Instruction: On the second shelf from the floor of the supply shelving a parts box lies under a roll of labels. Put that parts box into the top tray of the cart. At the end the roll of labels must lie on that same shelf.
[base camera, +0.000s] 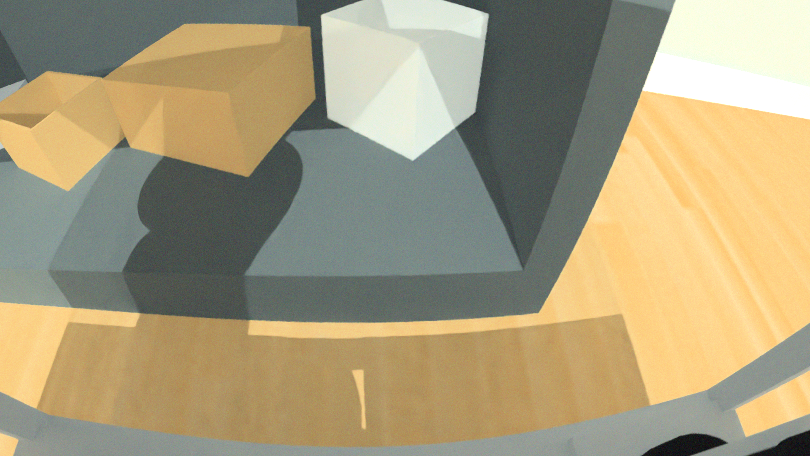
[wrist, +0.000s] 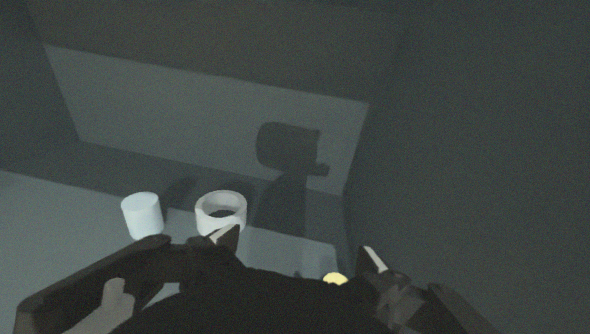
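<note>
My gripper is open inside a shelf bay, with nothing between its fingertips. In the wrist view a thick white ring stands on the shelf surface, just beyond the left fingertip. The top of a pale yellow round thing shows low between the fingers, near the right one; the gripper's body hides the rest. I cannot tell which of these is the roll of labels. The parts box cannot be made out; the area below the fingers is hidden. The cart's top tray does not show.
A white cylinder stands left of the ring. The bay's dark side wall is close on the right. In the base view an open tan box, a larger tan box and a white box stand on the lowest shelf.
</note>
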